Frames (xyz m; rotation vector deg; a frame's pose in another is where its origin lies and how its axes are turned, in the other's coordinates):
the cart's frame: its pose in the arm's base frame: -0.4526 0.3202 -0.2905 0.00 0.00 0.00
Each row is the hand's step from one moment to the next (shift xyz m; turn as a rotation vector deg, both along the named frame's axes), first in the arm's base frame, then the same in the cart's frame.
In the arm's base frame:
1: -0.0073 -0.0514 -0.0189 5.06 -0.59 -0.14
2: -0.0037 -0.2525 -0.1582 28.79 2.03 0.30
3: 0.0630 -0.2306 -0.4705 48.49 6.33 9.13
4: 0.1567 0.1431 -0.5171 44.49 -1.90 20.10
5: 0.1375 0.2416 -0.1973 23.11 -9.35 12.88
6: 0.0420 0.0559 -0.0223 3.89 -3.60 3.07
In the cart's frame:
1: -0.0073 -0.0514 -0.0189 5.06 -0.59 -0.14
2: -0.0037 -0.2525 -0.1582 28.79 2.03 0.30
3: 0.0630 -0.2306 -0.4705 48.49 6.33 9.13
4: 0.1567 0.1431 -0.5171 44.49 -1.90 20.10
5: 0.1375 0.2416 -0.1973 23.11 -9.35 12.88
6: 0.0420 0.0559 -0.0223 3.89 -3.60 3.07

